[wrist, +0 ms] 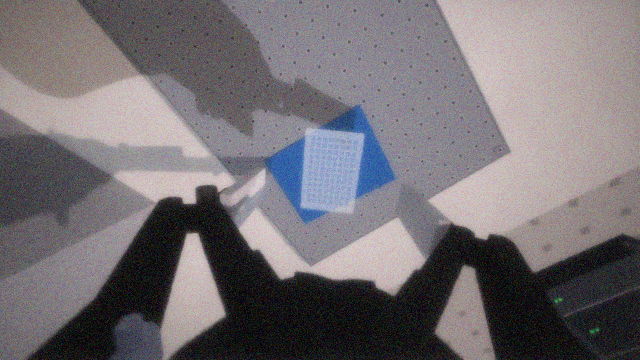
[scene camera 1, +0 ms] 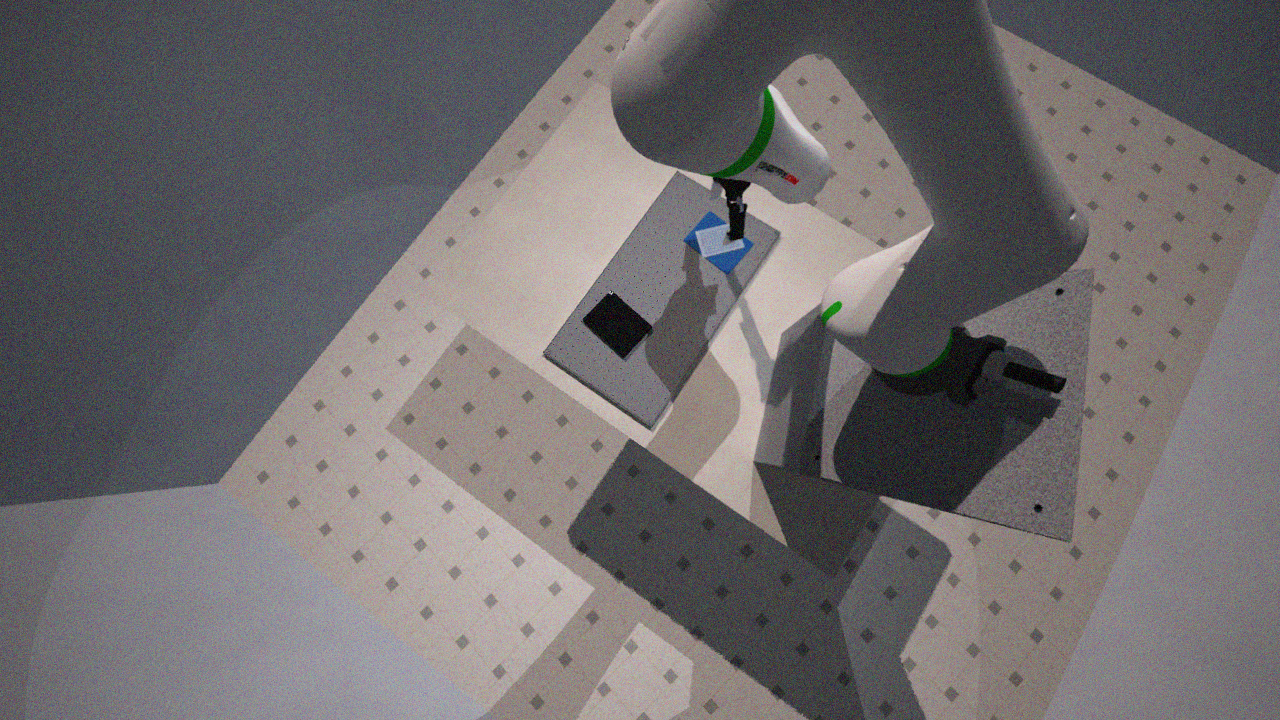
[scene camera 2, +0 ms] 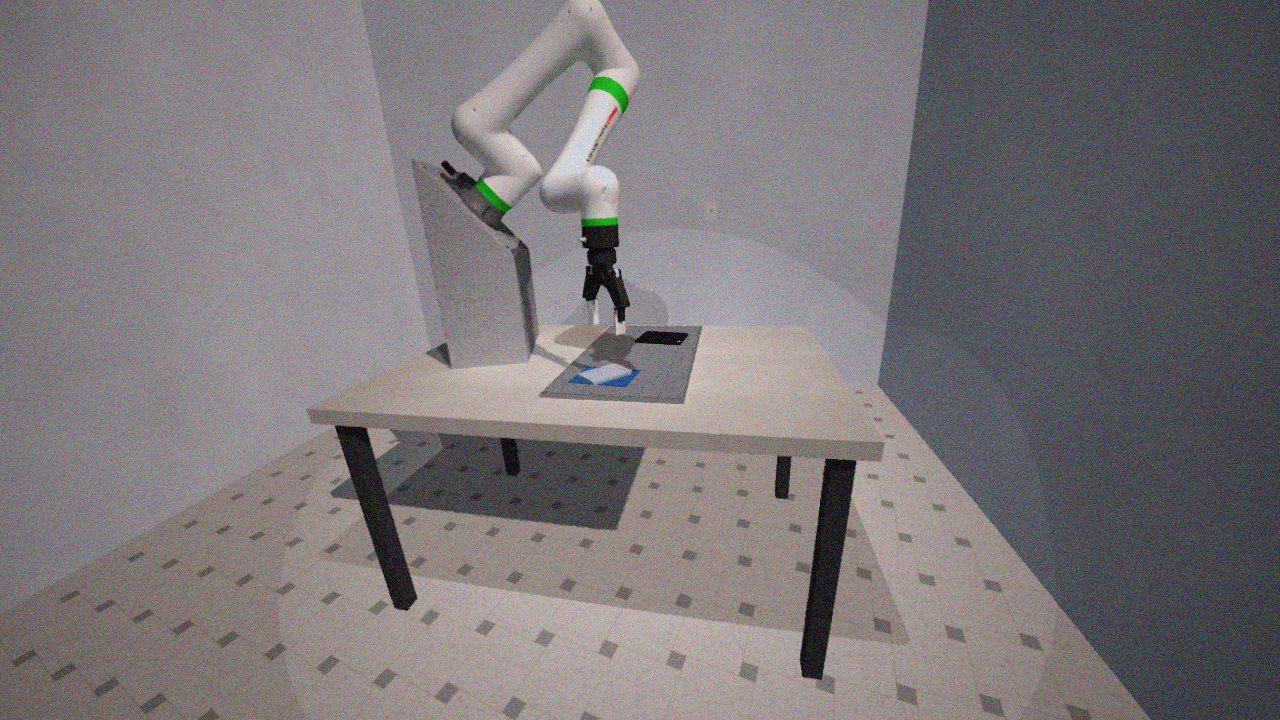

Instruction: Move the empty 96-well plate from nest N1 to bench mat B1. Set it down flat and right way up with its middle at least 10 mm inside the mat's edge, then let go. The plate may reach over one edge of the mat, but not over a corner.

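Frame: origin at the arm's base, x left, y back, z up, level; metres.
Seen in the pictures: gripper, fingertip midpoint: [wrist: 331, 190] [scene camera 1: 721, 219] [scene camera 2: 606, 328]; arm's base at its link origin: [scene camera 1: 920, 353] [scene camera 2: 477, 212].
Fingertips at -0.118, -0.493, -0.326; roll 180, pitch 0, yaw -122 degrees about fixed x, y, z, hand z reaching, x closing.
Observation:
Offsets run from my fingertips to a thing's top centre, as dx, dy, dz. Level surfaces: height alone.
The pale 96-well plate @[-0.014, +0.009, -0.120] [scene camera 1: 718, 240] [scene camera 2: 606, 373] [wrist: 332, 170] lies on the blue mat @[dz -0.134] [scene camera 1: 729, 262] [wrist: 377, 160], turned at an angle to it. It looks flat, wells up. In the wrist view one plate corner reaches past the mat's lower right edge, and the opposite corner appears to reach slightly past the upper left edge; the mat's corners show uncovered. My gripper [scene camera 2: 606, 326] [wrist: 331, 190] is open and empty, raised above the plate and apart from it. A black flat block @[+0.379, -0.026, -0.121] [scene camera 1: 617, 324] [scene camera 2: 662, 337], apparently the nest, shows no plate on it.
Mat and black block are on a grey perforated board @[dz -0.136] [scene camera 1: 626, 268] [scene camera 2: 671, 358] [wrist: 425, 100] on the pale table @[dz -0.149] [scene camera 2: 760, 385]. The arm's grey pedestal [scene camera 2: 483, 304] stands beside the board. A dark device [wrist: 595, 290] with green lights shows at the wrist view's lower right.

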